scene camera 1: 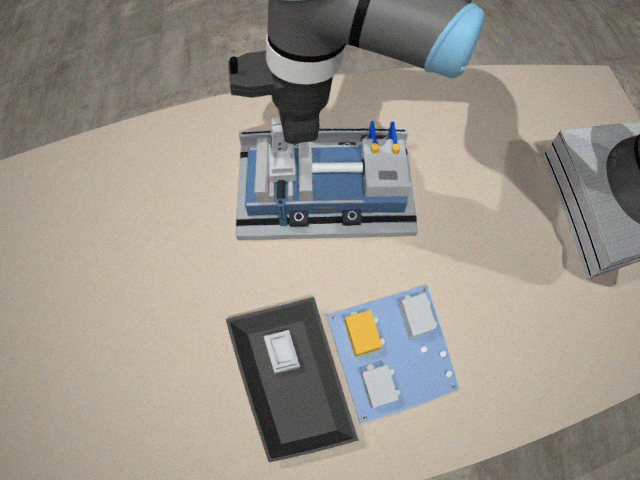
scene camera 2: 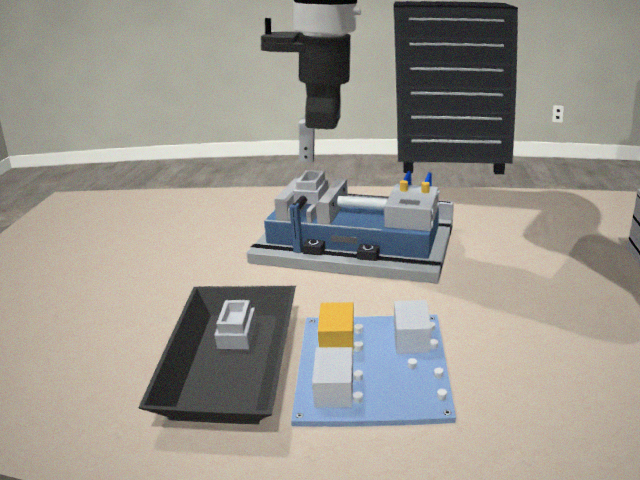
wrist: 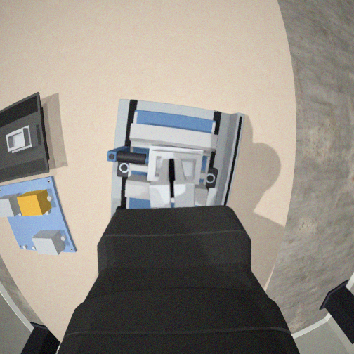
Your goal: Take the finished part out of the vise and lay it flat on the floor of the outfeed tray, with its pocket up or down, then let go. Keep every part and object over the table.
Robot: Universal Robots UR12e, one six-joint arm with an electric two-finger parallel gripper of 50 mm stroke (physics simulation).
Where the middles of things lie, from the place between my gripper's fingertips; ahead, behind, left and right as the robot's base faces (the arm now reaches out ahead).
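The blue plate (scene camera 2: 393, 394) is 33 cm to the left of my hand, 7 cm behind it and 14 cm below it. Then there is the yellow block (scene camera 2: 336, 320), which from my hand is 28 cm to the left, 3 cm behind and 12 cm below. As for the vise (scene camera 1: 336, 186), I find it 2 cm to the left of my hand, 7 cm behind it and 10 cm below it.
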